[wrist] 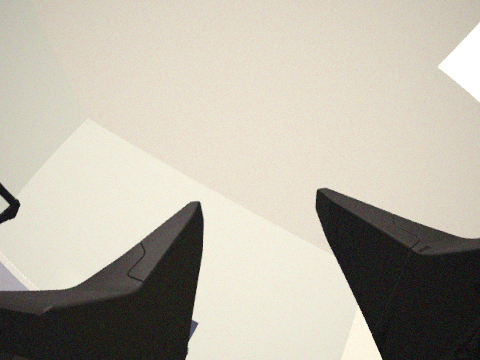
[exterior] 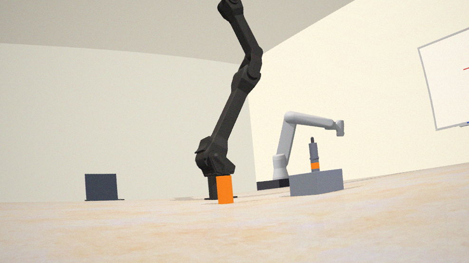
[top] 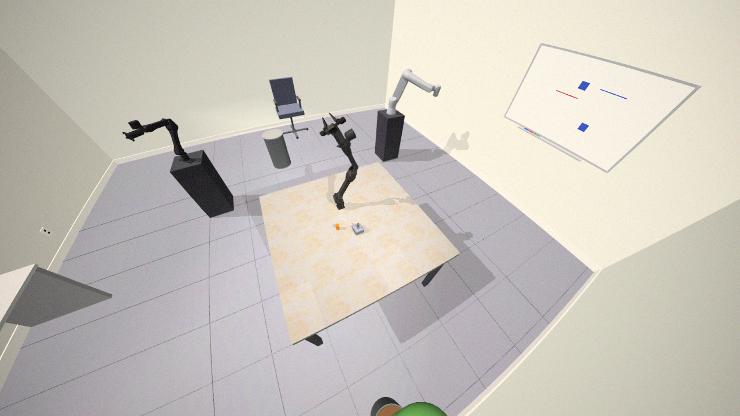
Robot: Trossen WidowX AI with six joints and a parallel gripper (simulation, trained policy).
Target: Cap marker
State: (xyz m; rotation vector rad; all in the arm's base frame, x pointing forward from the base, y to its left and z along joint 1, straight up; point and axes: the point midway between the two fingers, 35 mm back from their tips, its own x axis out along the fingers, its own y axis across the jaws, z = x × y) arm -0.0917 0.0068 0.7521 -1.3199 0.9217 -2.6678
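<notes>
The orange cap is 33 cm ahead of my gripper tip, 11 cm to the right of it and 75 cm below it. The rest, counted from my gripper tip: grey holder block 42 cm ahead, 3 cm to the left, 76 cm below.
</notes>
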